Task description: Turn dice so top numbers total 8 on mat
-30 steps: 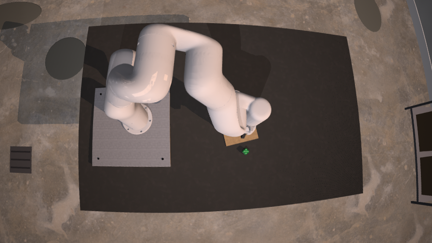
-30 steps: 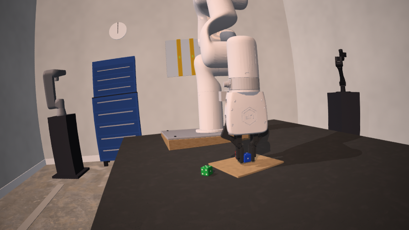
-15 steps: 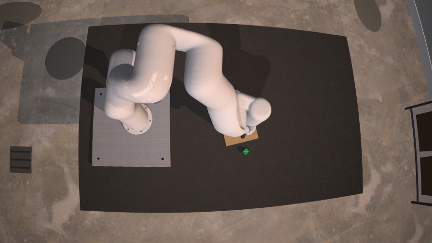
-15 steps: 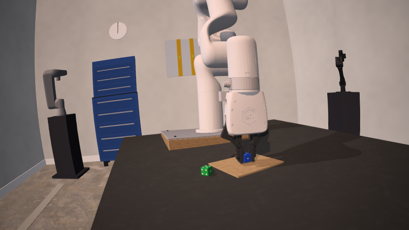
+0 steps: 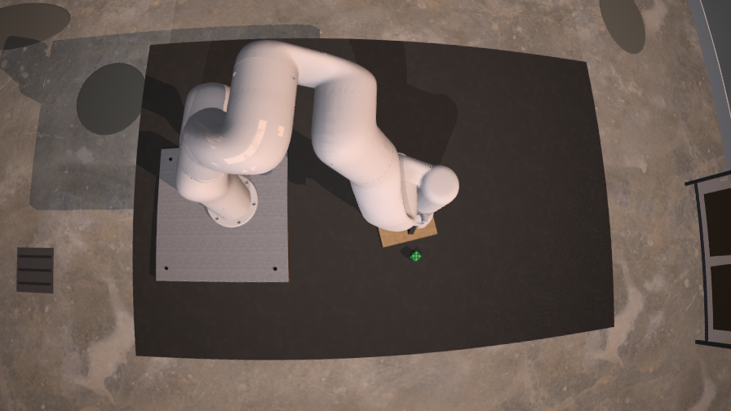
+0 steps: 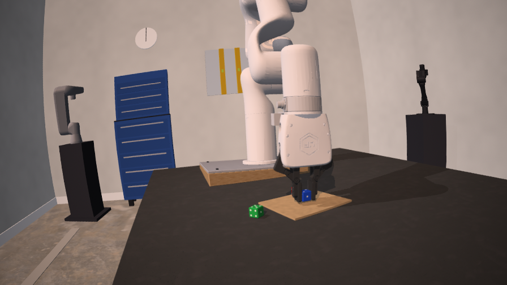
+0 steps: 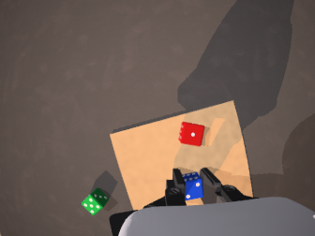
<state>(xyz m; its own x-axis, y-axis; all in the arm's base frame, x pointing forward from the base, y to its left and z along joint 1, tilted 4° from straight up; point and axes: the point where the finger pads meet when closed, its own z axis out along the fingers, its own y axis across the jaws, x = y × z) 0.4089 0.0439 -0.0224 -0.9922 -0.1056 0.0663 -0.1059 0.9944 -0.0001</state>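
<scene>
The blue die is 1 cm below my hand. Also, from my hand: tan mat (3 cm below); then green die (4 cm ahead, 10 cm to the right, 2 cm below); then red die (5 cm behind, 1 cm to the right, 2 cm below).
</scene>
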